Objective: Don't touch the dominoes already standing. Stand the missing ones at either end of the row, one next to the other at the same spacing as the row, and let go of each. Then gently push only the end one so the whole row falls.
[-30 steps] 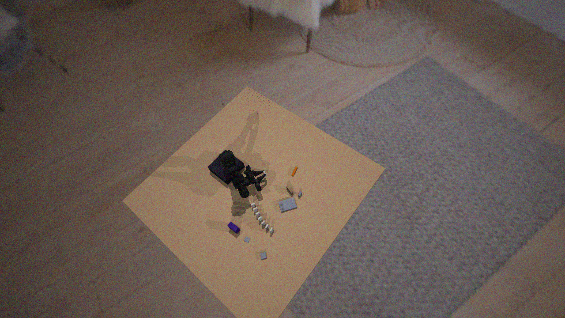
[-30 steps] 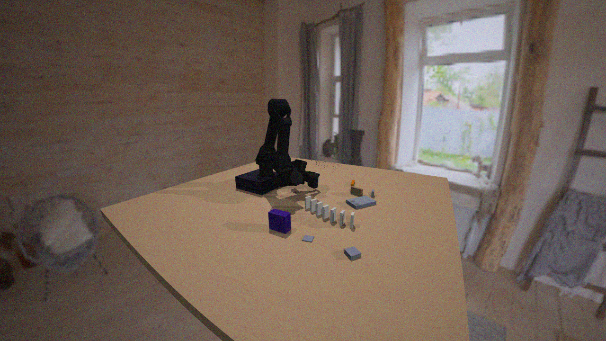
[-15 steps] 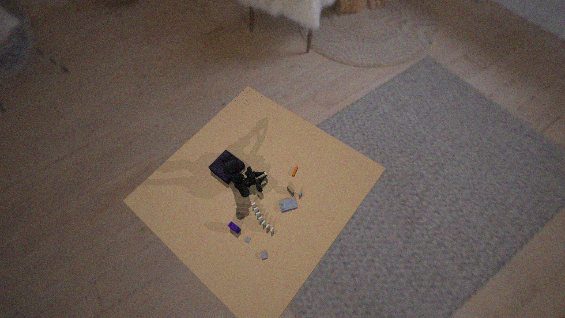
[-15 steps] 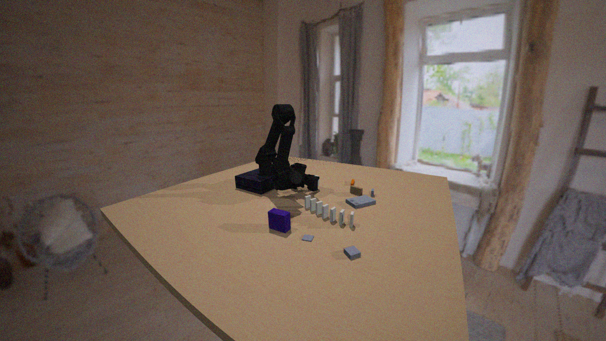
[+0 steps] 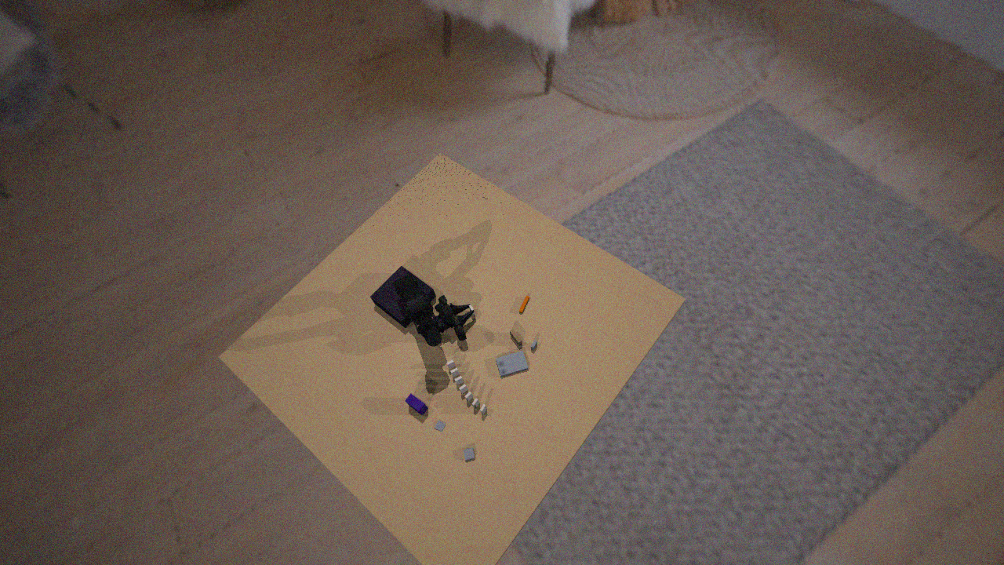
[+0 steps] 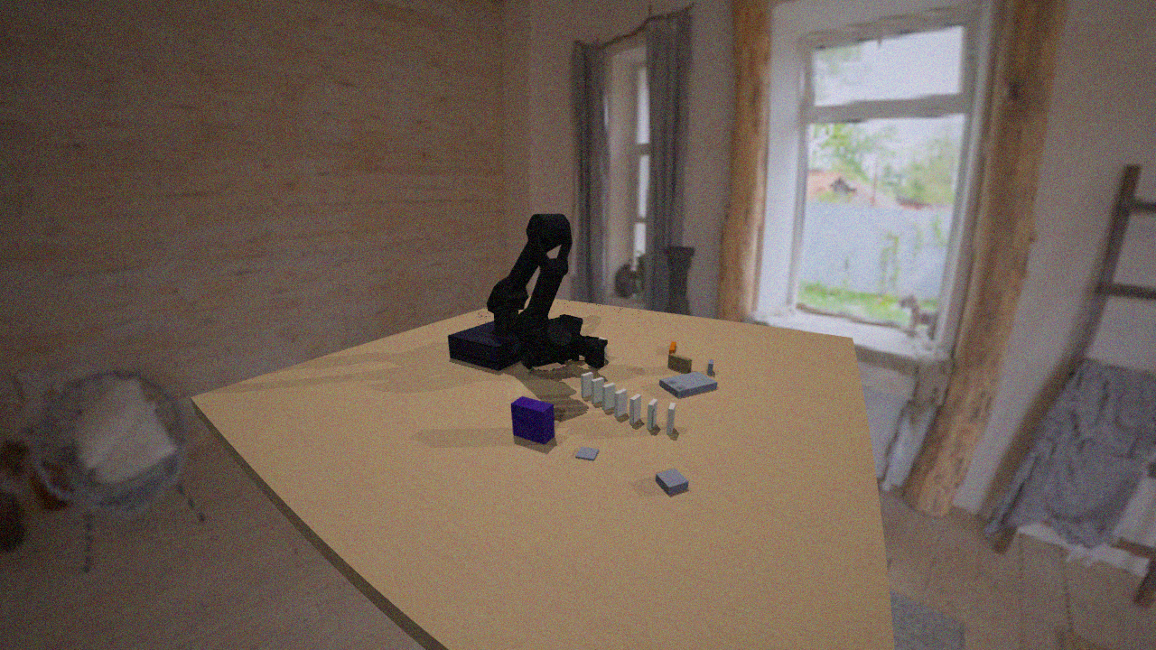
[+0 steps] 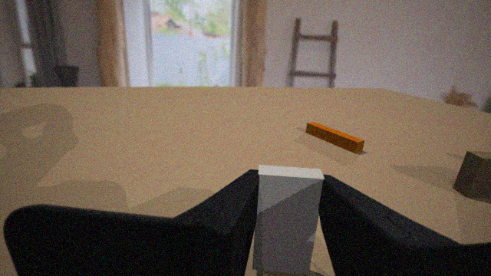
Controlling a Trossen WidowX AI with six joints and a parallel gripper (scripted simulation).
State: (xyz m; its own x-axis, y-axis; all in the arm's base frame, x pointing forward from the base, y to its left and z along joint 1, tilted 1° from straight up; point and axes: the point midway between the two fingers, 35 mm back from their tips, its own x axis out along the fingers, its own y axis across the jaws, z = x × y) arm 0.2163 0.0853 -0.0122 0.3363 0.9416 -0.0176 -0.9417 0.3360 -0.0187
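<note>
The brown block lies 200 mm ahead of my gripper tip, 20 mm to the left of it and 30 mm below it. Round my gripper tip: flat blue-grey slab 250 mm ahead, 60 mm to the right, 40 mm below; purple block 100 mm ahead, 400 mm to the right, 20 mm below; orange bar 130 mm ahead, 150 mm to the left, 40 mm below.
</note>
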